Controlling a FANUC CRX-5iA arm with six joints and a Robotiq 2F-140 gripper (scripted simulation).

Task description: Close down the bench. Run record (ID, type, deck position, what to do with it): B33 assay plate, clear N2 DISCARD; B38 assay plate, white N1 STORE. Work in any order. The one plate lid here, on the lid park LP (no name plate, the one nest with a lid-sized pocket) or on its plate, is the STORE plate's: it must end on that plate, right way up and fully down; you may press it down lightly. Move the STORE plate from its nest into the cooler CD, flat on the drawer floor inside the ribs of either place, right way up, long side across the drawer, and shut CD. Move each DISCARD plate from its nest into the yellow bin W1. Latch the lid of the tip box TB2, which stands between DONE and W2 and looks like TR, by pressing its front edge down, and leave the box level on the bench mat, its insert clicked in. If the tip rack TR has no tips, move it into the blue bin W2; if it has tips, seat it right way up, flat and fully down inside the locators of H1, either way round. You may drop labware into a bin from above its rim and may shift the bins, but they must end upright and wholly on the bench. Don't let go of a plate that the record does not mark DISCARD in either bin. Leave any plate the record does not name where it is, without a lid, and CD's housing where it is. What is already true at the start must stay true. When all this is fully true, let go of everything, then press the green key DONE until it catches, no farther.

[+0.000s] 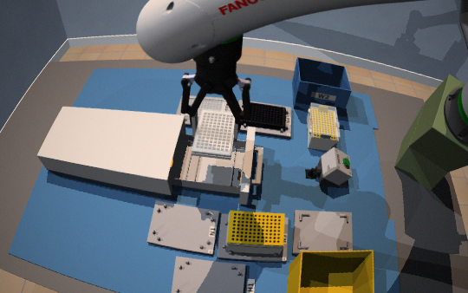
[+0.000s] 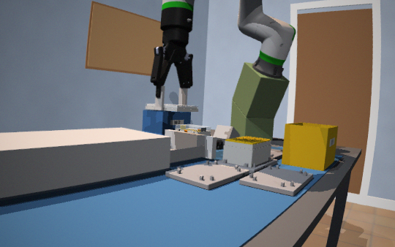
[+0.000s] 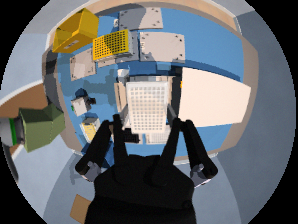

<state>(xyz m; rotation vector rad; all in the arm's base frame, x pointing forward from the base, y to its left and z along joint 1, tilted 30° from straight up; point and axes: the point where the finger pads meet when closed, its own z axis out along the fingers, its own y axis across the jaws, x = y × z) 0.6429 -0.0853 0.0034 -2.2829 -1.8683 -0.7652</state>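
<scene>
The cooler drawer is 4 cm ahead of my hand and 14 cm below it. Also, from my hand: cooler CD 17 cm ahead, 2 cm to the right, 13 cm below; then clear plate 4 cm ahead, 20 cm to the right, 15 cm below; then tip rack TR 10 cm behind, 20 cm to the left, 11 cm below.
</scene>
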